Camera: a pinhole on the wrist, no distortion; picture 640 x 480 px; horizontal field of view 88.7 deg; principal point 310.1 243.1 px. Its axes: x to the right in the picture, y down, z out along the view. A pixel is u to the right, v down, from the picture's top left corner.
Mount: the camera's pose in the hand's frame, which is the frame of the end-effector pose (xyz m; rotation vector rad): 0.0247 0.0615 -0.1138 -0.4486 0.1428 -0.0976
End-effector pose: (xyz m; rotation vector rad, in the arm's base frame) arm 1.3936 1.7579 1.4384 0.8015 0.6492 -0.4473
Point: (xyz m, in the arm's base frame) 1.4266 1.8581 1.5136
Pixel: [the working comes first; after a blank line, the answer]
In the camera's frame: -0.0813 0.0104 0.0926

22.8 279.9
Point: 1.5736 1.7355 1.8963
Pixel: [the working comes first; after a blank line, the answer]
In the camera's frame: -0.2852 0.0351 0.4680

110.6 267.6
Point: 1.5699 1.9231 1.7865
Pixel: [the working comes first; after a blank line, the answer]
In the camera's frame: -0.2208 0.1795 0.3188

83.4 427.4
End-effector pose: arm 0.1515 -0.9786 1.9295 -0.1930 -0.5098 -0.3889
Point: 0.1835 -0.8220 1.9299
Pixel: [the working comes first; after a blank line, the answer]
In the camera's frame: -0.0755 0.0185 0.1599

155.5 280.9
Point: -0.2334 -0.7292 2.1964
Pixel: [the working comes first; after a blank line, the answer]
In the camera's frame: -0.3370 -0.2835 0.4662

73.5 44.0
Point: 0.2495 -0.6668 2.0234
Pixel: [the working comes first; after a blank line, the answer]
In the camera's frame: -0.0553 0.1242 0.3198

253.5 370.2
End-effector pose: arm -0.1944 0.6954 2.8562 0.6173 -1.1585 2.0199
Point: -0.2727 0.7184 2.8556
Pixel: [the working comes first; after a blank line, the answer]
In the camera's frame: 0.0223 -0.0445 0.0811

400.1 63.4
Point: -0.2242 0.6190 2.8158
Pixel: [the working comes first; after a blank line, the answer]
In the camera's frame: -0.0793 -0.0656 0.1364

120.0 85.8
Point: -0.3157 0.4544 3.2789
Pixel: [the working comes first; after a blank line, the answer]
In the camera's frame: 0.2120 -0.3112 0.4602

460.9 21.7
